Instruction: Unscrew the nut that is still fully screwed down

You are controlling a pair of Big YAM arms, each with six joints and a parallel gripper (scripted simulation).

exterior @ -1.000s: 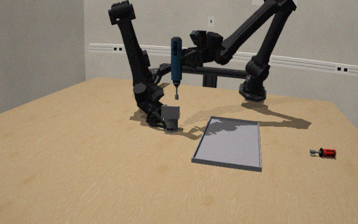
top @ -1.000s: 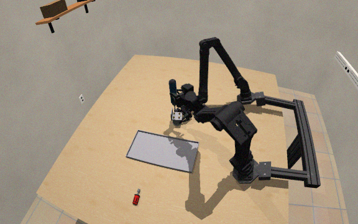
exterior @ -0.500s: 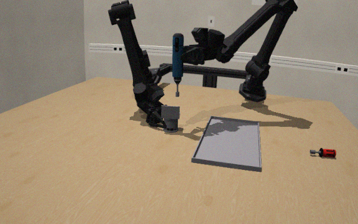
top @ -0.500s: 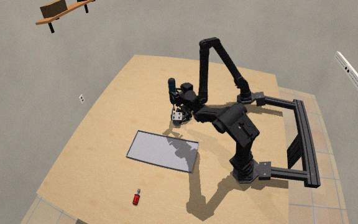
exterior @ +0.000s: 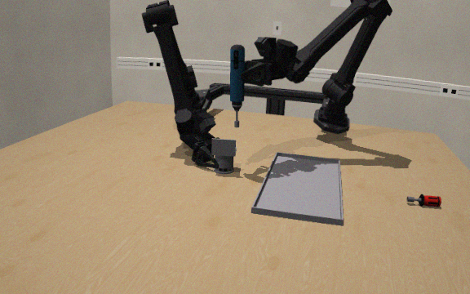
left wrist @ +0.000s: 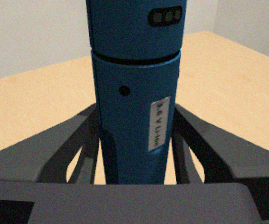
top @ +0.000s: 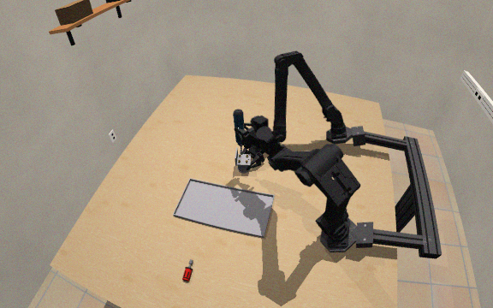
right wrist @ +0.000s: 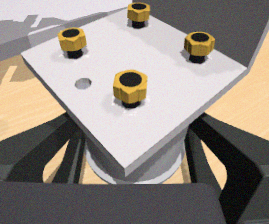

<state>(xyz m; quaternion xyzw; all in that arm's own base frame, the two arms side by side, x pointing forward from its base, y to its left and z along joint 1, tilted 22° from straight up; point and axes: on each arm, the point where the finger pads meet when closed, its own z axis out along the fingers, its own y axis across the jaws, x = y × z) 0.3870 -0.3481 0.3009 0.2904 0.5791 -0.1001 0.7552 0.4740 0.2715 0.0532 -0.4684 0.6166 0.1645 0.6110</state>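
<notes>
The grey bracket is 5 cm above my right hand. Round my right hand: shallow grey tray: 4 cm ahead, 25 cm to the left, 2 cm below; then small red-handled screwdriver: 9 cm ahead, 59 cm to the left, 1 cm below.
</notes>
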